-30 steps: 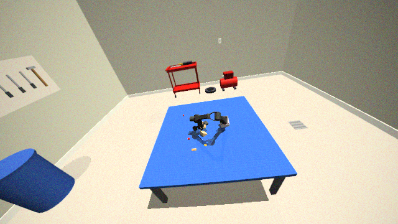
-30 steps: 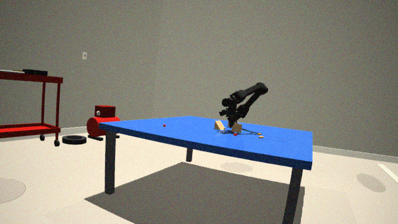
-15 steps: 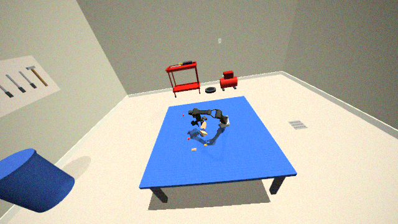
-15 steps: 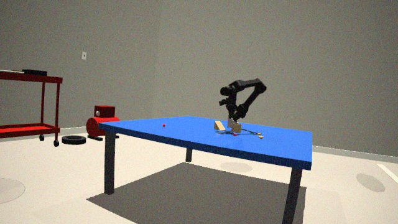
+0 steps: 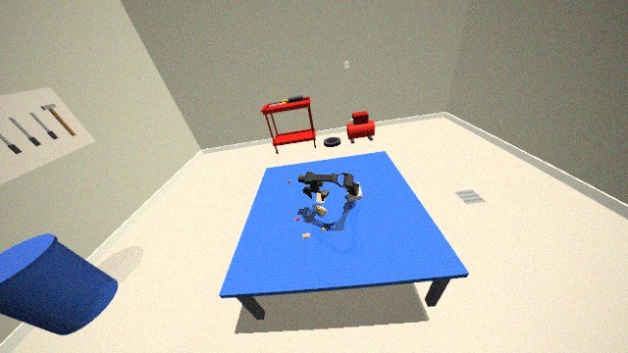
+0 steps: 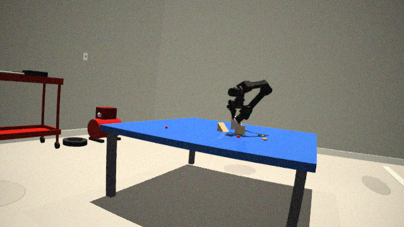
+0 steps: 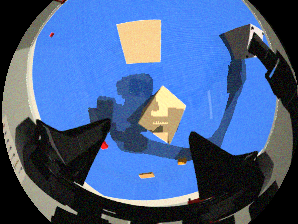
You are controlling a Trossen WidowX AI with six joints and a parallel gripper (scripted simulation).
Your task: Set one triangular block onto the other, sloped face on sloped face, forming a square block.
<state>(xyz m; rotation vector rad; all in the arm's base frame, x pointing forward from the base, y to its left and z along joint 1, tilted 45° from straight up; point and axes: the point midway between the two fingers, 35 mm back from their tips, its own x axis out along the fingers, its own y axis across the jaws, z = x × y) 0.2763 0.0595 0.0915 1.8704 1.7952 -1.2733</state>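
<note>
My gripper tip is 8 cm above the triangular block, 2 cm to the right of it and 1 cm past it. From my gripper tip the other things lie so: tan piece: 23 cm to the left, 10 cm below, 8 cm ahead; orange bit: 19 cm to the left, 10 cm below, 4 cm behind.
</note>
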